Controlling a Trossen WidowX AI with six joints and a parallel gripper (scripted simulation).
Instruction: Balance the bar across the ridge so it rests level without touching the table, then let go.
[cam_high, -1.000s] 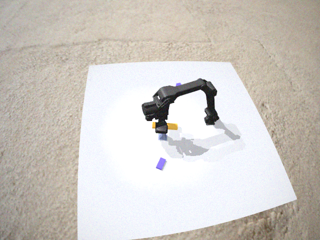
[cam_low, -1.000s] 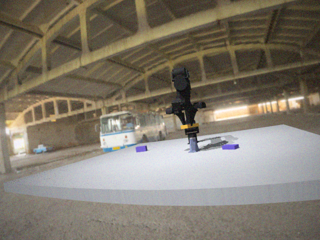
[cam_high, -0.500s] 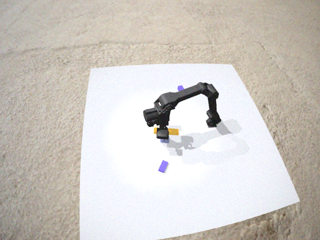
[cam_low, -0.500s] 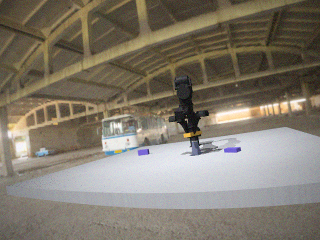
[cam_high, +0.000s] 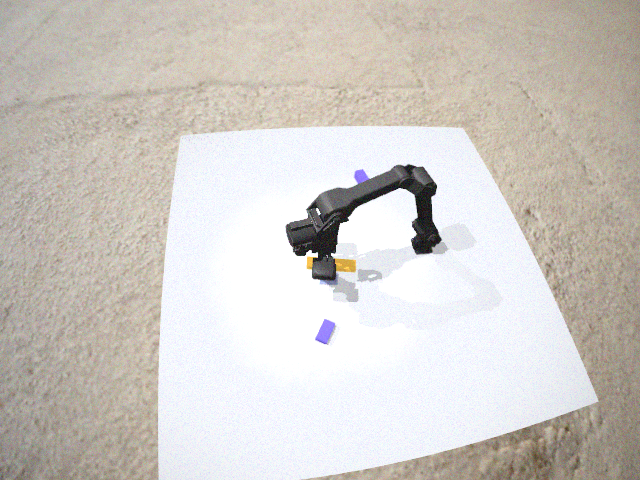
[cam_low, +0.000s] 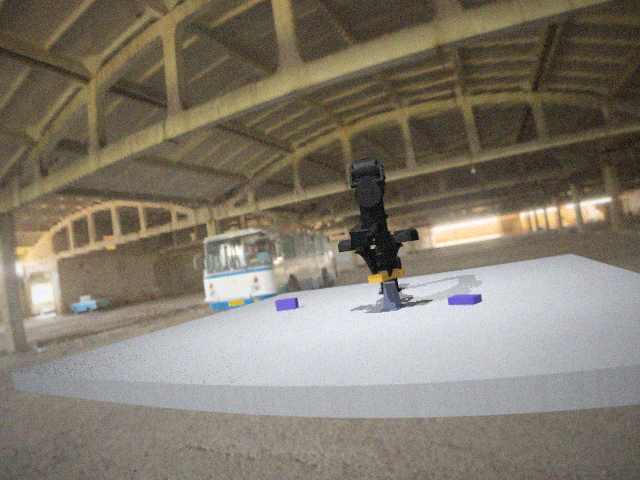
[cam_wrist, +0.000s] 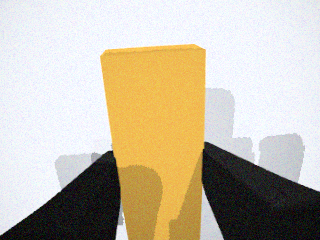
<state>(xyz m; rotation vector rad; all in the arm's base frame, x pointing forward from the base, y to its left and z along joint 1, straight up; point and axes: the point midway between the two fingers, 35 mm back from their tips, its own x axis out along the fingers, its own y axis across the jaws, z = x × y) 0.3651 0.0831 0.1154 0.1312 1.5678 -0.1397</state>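
My gripper tip is 30 mm past the bar.
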